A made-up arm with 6 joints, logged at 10 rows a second.
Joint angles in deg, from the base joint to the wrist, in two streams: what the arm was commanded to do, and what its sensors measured. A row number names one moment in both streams.
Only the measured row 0 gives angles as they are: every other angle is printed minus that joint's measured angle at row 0.
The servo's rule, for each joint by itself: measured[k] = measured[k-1] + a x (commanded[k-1-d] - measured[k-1]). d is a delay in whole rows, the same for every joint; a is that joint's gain. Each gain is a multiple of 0.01, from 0.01 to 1. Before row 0 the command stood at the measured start. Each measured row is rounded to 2 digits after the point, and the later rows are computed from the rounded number. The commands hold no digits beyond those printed.
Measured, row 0:
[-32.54, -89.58, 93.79, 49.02, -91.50, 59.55]
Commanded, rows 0 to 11:
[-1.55, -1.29, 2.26, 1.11, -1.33, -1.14]
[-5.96, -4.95, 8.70, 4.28, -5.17, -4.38]
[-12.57, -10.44, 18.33, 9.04, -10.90, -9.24]
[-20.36, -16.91, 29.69, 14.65, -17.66, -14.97]
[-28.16, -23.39, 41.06, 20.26, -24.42, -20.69]
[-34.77, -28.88, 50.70, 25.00, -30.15, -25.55]
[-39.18, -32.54, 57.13, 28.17, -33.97, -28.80]
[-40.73, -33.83, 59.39, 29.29, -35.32, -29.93]
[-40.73, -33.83, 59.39, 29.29, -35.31, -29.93]
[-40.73, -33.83, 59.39, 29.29, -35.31, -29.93]
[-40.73, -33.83, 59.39, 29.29, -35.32, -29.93]
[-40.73, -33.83, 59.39, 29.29, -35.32, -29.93]
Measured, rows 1 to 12:
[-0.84, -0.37, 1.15, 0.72, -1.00, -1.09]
[-3.60, -1.70, 5.00, 3.03, -4.13, -4.25]
[-8.44, -4.23, 11.80, 6.94, -9.21, -9.04]
[-14.88, -7.91, 20.92, 11.95, -15.55, -14.73]
[-22.05, -12.40, 31.19, 17.35, -22.20, -20.45]
[-28.92, -17.18, 41.14, 22.32, -28.16, -25.35]
[-34.46, -21.63, 49.29, 26.12, -32.52, -28.66]
[-37.85, -25.17, 54.44, 28.18, -34.62, -29.88]
[-39.41, -27.68, 56.96, 28.90, -35.14, -29.93]
[-40.12, -29.46, 58.20, 29.15, -35.27, -29.93]
[-40.45, -30.73, 58.81, 29.24, -35.31, -29.93]
[-40.60, -31.63, 59.11, 29.27, -35.32, -29.93]
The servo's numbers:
d 0
a 0.54 0.29 0.51 0.65 0.75 0.96

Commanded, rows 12 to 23:
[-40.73, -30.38, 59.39, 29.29, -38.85, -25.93]
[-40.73, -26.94, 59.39, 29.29, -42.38, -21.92]
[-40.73, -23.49, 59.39, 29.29, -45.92, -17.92]
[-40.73, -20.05, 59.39, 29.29, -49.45, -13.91]
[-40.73, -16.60, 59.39, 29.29, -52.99, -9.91]
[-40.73, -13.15, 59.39, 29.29, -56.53, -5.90]
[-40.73, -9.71, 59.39, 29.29, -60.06, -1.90]
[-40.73, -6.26, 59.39, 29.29, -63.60, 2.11]
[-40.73, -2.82, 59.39, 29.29, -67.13, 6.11]
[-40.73, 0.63, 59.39, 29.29, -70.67, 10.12]
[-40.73, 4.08, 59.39, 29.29, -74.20, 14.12]
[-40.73, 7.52, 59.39, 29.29, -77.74, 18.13]
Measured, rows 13 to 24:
[-40.67, -31.27, 59.25, 29.28, -37.97, -26.09]
[-40.70, -30.01, 59.32, 29.29, -41.28, -22.09]
[-40.72, -28.12, 59.36, 29.29, -44.76, -18.09]
[-40.73, -25.78, 59.38, 29.29, -48.28, -14.08]
[-40.73, -23.12, 59.39, 29.29, -51.81, -10.08]
[-40.73, -20.23, 59.39, 29.29, -55.35, -6.07]
[-40.73, -17.18, 59.39, 29.29, -58.88, -2.07]
[-40.73, -14.01, 59.39, 29.29, -62.42, 1.94]
[-40.73, -10.76, 59.39, 29.29, -65.95, 5.94]
[-40.73, -7.46, 59.39, 29.29, -69.49, 9.95]
[-40.73, -4.11, 59.39, 29.29, -73.02, 13.95]
[-40.73, -0.74, 59.39, 29.29, -76.56, 17.96]

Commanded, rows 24 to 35:
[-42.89, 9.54, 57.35, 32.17, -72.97, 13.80]
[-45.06, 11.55, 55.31, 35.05, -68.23, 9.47]
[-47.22, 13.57, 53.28, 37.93, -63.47, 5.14]
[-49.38, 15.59, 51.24, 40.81, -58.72, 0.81]
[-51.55, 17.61, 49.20, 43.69, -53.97, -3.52]
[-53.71, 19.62, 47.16, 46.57, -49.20, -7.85]
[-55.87, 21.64, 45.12, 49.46, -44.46, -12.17]
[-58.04, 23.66, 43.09, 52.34, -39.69, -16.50]
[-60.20, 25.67, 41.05, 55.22, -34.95, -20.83]
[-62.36, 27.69, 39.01, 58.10, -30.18, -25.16]
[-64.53, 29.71, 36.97, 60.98, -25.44, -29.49]
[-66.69, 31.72, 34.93, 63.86, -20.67, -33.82]
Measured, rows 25 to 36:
[-41.90, 2.24, 58.35, 31.16, -73.87, 13.97]
[-43.61, 4.94, 56.80, 33.69, -69.64, 9.65]
[-45.56, 7.44, 55.00, 36.45, -65.01, 5.32]
[-47.62, 9.80, 53.08, 39.28, -60.29, 0.99]
[-49.74, 12.06, 51.10, 42.15, -55.55, -3.34]
[-51.88, 14.25, 49.09, 45.02, -50.79, -7.67]
[-54.03, 16.39, 47.07, 47.91, -46.04, -11.99]
[-56.20, 18.50, 45.04, 50.79, -41.28, -16.32]
[-58.36, 20.58, 43.01, 53.67, -36.53, -20.65]
[-60.52, 22.64, 40.97, 56.55, -31.77, -24.98]
[-62.69, 24.69, 38.93, 59.43, -27.02, -29.31]
[-64.85, 26.73, 36.89, 62.31, -22.26, -33.64]

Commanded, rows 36 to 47:
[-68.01, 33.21, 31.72, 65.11, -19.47, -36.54]
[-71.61, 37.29, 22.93, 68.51, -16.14, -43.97]
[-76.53, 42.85, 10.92, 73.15, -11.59, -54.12]
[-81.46, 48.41, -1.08, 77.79, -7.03, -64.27]
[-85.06, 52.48, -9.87, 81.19, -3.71, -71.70]
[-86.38, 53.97, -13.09, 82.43, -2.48, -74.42]
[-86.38, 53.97, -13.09, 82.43, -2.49, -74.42]
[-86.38, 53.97, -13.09, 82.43, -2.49, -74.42]
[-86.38, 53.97, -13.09, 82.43, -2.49, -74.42]
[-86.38, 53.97, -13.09, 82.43, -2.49, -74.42]
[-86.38, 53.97, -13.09, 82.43, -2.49, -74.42]
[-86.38, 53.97, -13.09, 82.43, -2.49, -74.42]
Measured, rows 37 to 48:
[-66.56, 28.61, 34.25, 64.13, -20.17, -36.42]
[-69.29, 31.13, 28.48, 66.98, -17.15, -43.67]
[-73.20, 34.53, 19.52, 70.99, -12.98, -53.70]
[-77.66, 38.56, 9.01, 75.41, -8.52, -63.85]
[-81.66, 42.60, -0.62, 79.17, -4.91, -71.39]
[-84.21, 45.90, -6.98, 81.29, -3.09, -74.30]
[-85.38, 48.24, -10.10, 82.03, -2.64, -74.42]
[-85.92, 49.90, -11.62, 82.29, -2.53, -74.42]
[-86.17, 51.08, -12.37, 82.38, -2.50, -74.42]
[-86.28, 51.92, -12.74, 82.41, -2.49, -74.42]
[-86.33, 52.51, -12.92, 82.42, -2.49, -74.42]
[-86.36, 52.93, -13.01, 82.43, -2.49, -74.42]

